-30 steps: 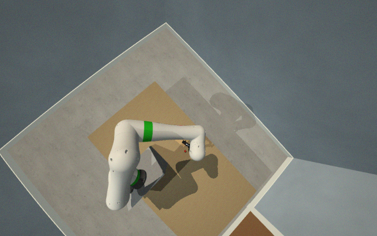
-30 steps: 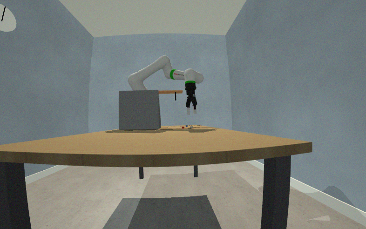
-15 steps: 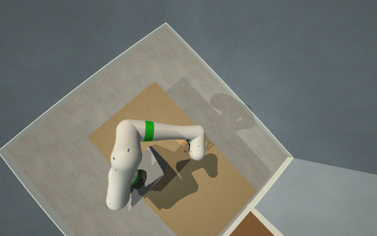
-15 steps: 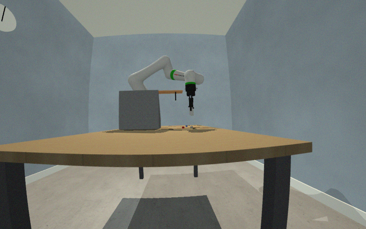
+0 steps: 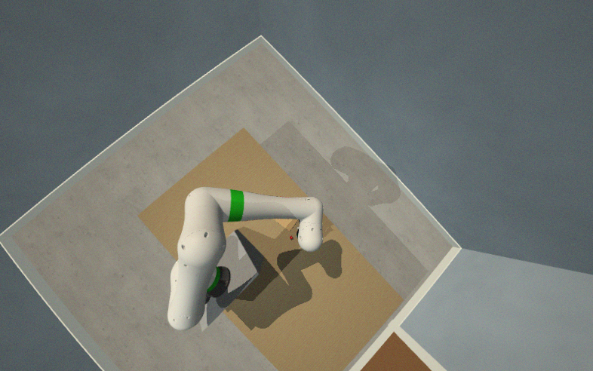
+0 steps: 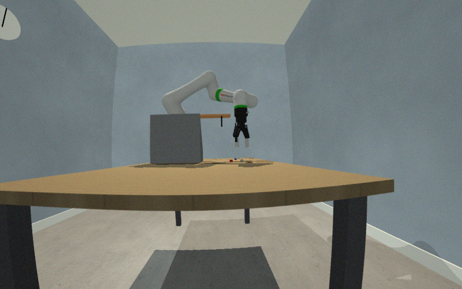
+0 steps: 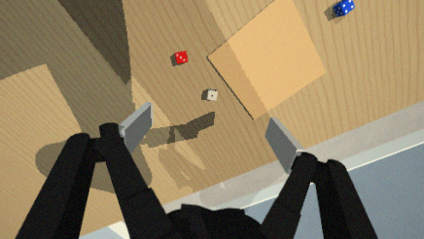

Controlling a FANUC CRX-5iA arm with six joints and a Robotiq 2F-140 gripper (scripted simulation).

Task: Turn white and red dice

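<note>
Right now the white die is 10 cm below my hand. Round my hand: blue die: 4 cm behind, 22 cm to the left, 10 cm below; red die: 8 cm behind, 1 cm to the right, 10 cm below; tan mat: 1 cm behind, 11 cm to the left, 11 cm below.
</note>
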